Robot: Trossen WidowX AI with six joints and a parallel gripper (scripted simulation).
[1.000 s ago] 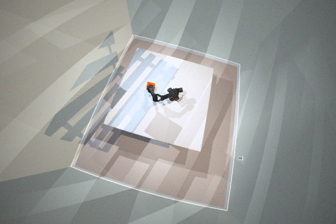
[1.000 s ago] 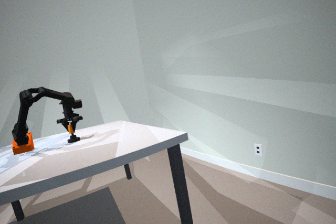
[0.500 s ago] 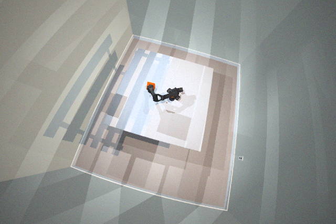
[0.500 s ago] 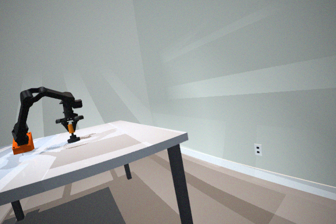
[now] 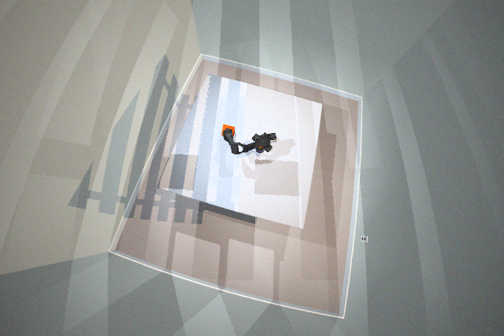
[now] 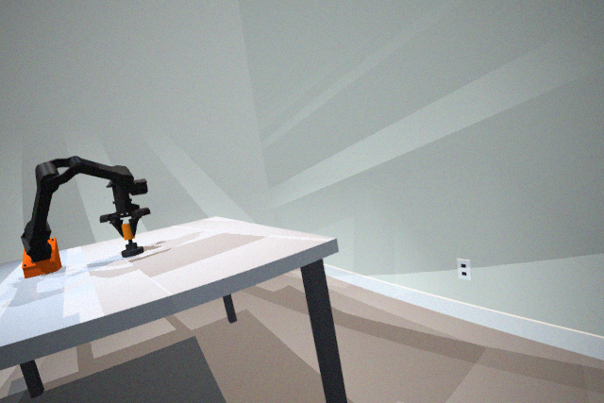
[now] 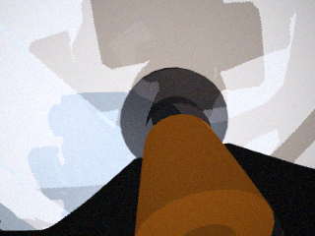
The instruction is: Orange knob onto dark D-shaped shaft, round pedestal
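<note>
My gripper tip is 20 mm below the orange knob. The rest, counted from my gripper tip: dark round pedestal (40 mm below).
</note>
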